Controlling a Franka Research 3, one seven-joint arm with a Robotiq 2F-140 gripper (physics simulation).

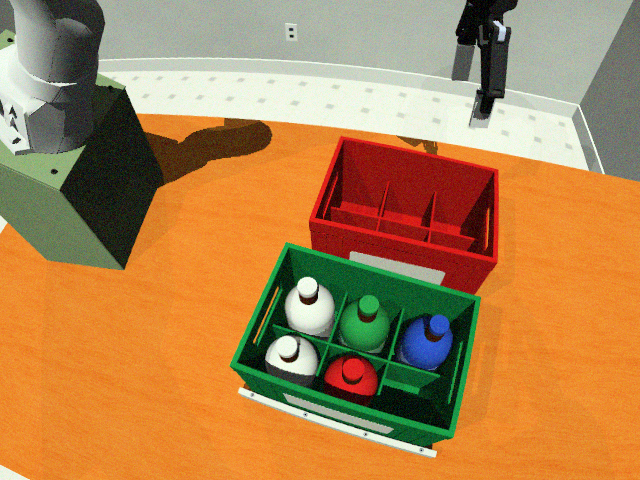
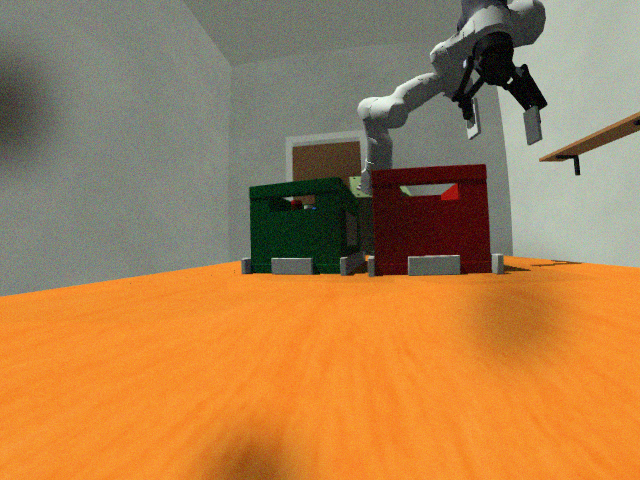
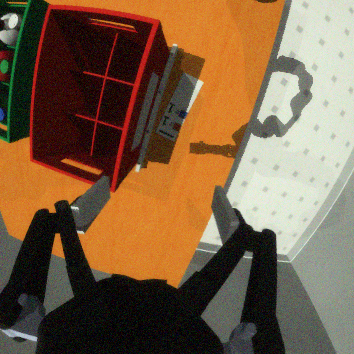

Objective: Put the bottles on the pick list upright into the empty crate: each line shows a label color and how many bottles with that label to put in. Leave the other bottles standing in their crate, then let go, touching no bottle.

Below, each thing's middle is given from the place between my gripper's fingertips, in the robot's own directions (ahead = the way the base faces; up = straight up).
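Scene:
From my hand: blue bottle (image 1: 427,342), 40 mm ahead, 360 mm to the right, 160 mm below; red bottle (image 1: 352,378), 50 mm behind, 450 mm to the right, 160 mm below; green bottle (image 1: 365,323), 60 mm behind, 370 mm to the right, 160 mm below; pick list (image 3: 188,86), 30 mm to the right, 90 mm behind, 240 mm below.

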